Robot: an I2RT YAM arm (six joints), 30 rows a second.
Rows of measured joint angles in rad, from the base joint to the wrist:
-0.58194 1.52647 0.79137 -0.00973 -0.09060 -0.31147
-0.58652 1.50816 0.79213 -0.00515 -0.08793 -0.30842
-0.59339 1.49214 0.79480 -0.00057 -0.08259 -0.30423
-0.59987 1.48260 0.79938 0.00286 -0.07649 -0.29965
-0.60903 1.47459 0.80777 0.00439 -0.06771 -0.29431
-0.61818 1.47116 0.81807 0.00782 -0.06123 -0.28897
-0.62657 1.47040 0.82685 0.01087 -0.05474 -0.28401
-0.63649 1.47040 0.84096 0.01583 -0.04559 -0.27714
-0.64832 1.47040 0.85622 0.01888 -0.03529 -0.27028
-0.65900 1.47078 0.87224 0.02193 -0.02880 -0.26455
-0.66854 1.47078 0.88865 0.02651 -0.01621 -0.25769
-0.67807 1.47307 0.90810 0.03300 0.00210 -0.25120
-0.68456 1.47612 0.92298 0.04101 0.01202 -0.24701
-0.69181 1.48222 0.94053 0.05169 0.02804 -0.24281
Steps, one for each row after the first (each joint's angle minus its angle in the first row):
-0.00458 -0.01831 0.00076 0.00458 0.00267 0.00305
-0.01145 -0.03433 0.00343 0.00916 0.00801 0.00724
-0.01793 -0.04387 0.00801 0.01259 0.01411 0.01182
-0.02709 -0.05188 0.01640 0.01412 0.02289 0.01716
-0.03624 -0.05531 0.02670 0.01755 0.02937 0.02250
-0.04463 -0.05607 0.03548 0.02060 0.03586 0.02746
-0.05455 -0.05607 0.04959 0.02556 0.04501 0.03433
-0.06638 -0.05607 0.06485 0.02861 0.05531 0.04119
-0.07706 -0.05569 0.08087 0.03166 0.06180 0.04692
-0.08660 -0.05569 0.09728 0.03624 0.07439 0.05378
-0.09613 -0.05340 0.11673 0.04273 0.09270 0.06027
-0.10262 -0.05035 0.13161 0.05074 0.10262 0.06446
-0.10987 -0.04425 0.14916 0.06142 0.11864 0.06866

